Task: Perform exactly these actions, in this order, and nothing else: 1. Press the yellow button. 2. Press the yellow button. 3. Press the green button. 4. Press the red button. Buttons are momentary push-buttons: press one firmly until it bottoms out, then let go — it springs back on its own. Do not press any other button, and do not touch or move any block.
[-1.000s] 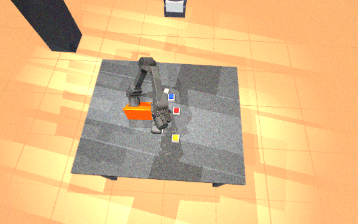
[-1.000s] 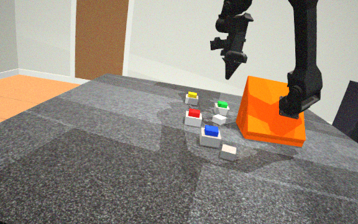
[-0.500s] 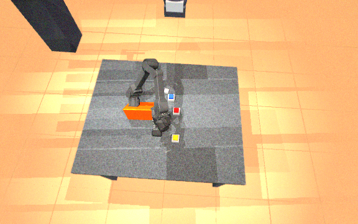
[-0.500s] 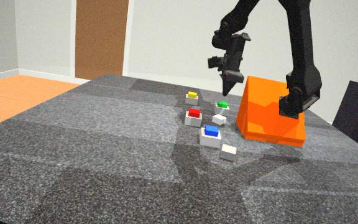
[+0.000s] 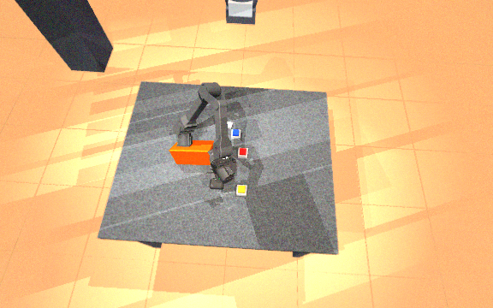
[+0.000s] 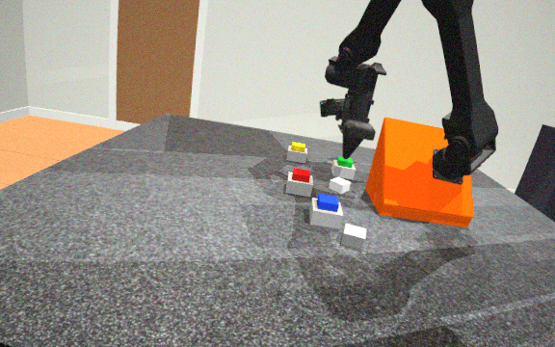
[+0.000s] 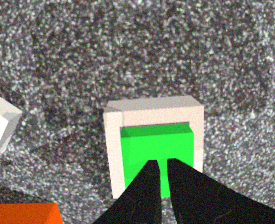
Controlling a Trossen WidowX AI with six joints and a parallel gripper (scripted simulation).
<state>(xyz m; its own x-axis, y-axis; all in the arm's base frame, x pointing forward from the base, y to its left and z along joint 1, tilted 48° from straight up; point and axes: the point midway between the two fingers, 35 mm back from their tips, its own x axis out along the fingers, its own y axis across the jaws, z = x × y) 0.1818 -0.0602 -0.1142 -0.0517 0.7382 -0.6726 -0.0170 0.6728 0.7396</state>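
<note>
The red button is 14 cm to the left of my gripper tip, 10 cm ahead of it and 1 cm below it. Round my gripper tip: yellow button: 11 cm ahead, 6 cm to the right, 1 cm below; then small white block: 10 cm to the left, 3 cm below, 2 cm ahead; then green button: 1 cm below.
</note>
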